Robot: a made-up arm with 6 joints. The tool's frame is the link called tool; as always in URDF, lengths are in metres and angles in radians.
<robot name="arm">
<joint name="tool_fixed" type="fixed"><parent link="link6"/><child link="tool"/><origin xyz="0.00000 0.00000 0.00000"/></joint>
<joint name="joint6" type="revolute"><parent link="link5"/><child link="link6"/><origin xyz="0.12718 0.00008 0.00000" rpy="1.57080 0.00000 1.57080"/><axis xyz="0 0 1"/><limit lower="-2.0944" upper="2.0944"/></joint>
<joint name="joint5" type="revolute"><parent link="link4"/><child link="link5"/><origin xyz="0.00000 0.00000 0.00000" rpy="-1.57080 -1.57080 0.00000"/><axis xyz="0 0 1"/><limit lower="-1.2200" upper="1.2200"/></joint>
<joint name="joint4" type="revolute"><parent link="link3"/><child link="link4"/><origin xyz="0.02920 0.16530 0.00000" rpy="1.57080 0.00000 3.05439"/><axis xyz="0 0 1"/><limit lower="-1.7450" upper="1.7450"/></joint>
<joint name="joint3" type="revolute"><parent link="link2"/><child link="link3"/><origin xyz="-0.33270 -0.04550 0.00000" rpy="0.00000 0.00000 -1.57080"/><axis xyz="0 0 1"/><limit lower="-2.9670" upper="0.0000"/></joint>
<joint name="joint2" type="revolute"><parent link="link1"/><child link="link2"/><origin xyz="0.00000 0.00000 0.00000" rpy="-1.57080 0.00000 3.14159"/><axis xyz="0 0 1"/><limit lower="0.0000" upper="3.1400"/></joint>
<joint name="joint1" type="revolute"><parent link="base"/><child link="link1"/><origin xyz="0.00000 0.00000 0.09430" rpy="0.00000 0.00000 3.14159"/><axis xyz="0 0 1"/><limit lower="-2.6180" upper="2.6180"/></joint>
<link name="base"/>
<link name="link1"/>
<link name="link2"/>
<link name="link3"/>
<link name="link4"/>
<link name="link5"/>
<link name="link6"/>
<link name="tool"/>
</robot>
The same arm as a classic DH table. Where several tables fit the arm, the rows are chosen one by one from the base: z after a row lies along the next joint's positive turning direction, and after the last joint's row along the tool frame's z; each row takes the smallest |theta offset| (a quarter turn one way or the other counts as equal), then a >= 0, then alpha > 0; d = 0 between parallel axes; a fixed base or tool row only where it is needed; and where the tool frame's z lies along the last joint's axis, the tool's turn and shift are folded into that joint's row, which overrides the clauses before.
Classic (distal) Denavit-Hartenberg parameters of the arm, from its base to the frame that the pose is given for. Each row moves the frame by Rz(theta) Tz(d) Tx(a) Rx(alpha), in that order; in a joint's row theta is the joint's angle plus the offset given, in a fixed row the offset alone. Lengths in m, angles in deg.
joint1: d 0.0943; theta0 0; a 0; alpha -90
joint2: d 0; theta0 7.79; a -0.3358; alpha 0
joint3: d 0; theta0 77.22; a -0.0147; alpha 90
joint4: d 0.1672; theta0 0; a 0; alpha -90
joint5: d 0; theta0 0; a 0.0001; alpha 90
joint6: d 0.1272; theta0 0; a 0; alpha 0
Joint limits (deg, base to tool): -150..150 0..179.91 -170..0 -99.98..99.98 -69.9..69.9 -120..120

